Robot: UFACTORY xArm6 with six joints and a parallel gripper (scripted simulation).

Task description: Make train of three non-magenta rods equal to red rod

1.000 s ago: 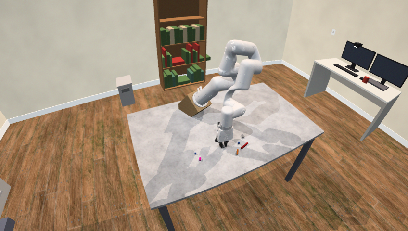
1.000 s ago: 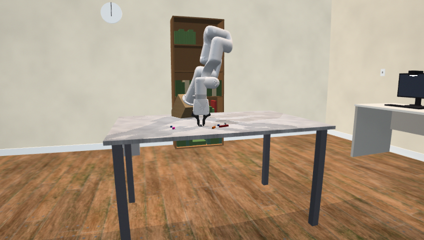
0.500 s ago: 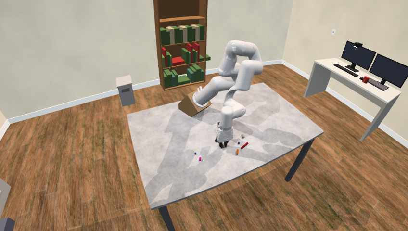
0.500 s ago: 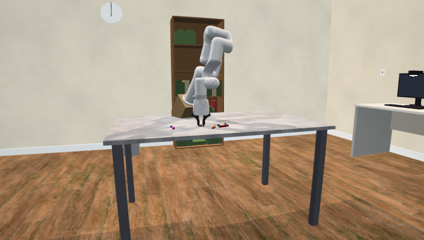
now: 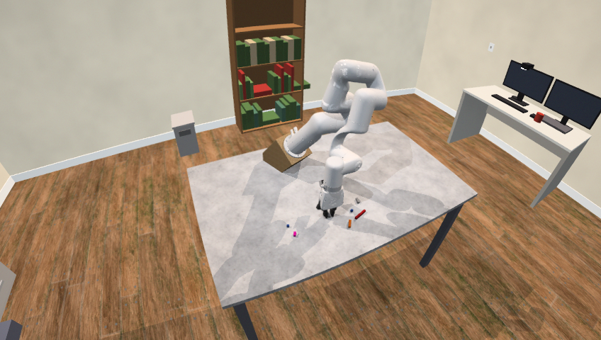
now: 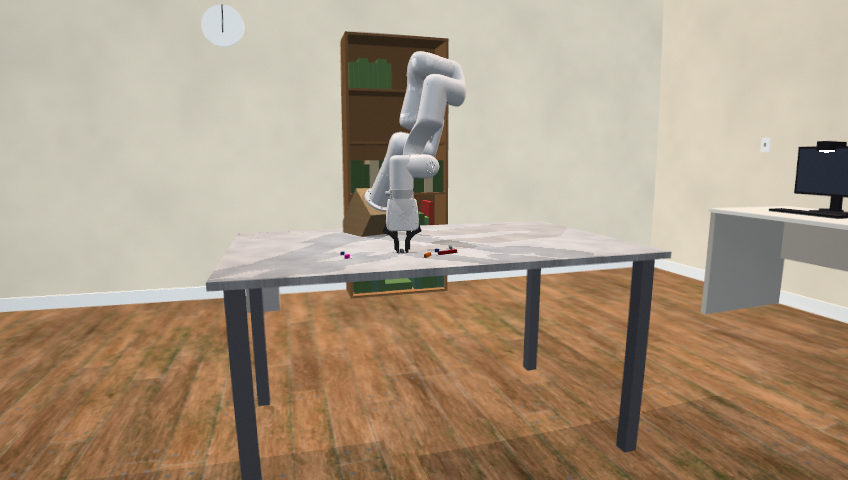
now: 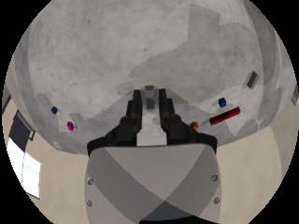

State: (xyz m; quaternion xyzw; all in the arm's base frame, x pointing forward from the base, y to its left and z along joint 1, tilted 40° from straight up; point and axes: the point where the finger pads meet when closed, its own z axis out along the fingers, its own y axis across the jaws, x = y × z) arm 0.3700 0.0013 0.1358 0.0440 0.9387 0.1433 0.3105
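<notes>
My hand is 60 mm short of the magenta rod, 180 mm to the left of it and 20 mm above it. Round my hand: red rod: 40 mm ahead, 140 mm to the left, 20 mm below; orange rod: 80 mm ahead, 70 mm to the left, 20 mm below.
</notes>
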